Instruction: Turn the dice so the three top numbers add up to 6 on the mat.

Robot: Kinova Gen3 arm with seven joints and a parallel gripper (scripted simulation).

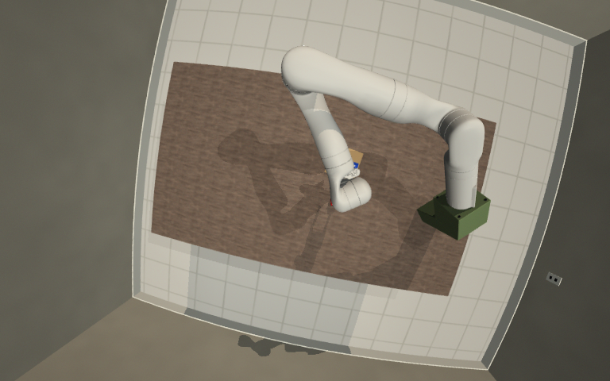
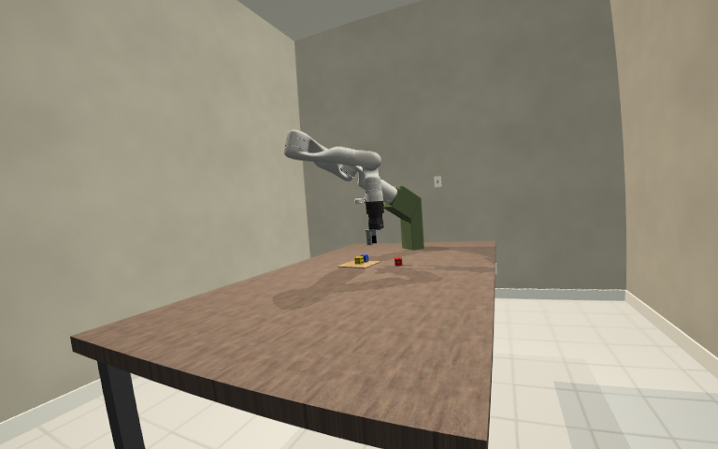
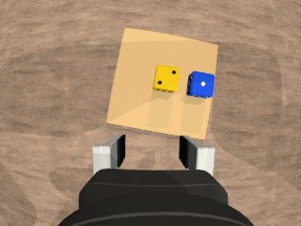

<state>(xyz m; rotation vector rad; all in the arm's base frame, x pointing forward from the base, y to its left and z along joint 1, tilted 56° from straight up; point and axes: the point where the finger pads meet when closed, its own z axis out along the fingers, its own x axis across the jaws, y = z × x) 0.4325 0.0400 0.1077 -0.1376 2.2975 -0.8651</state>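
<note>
The red die is 1 cm ahead of my hand, 11 cm to the left of it and 9 cm below it. Round my hand: yellow die 3 cm behind, 7 cm to the right, 9 cm below; blue die 7 cm behind, 6 cm to the right, 9 cm below; tan mat 3 cm behind, 7 cm to the right, 11 cm below.
</note>
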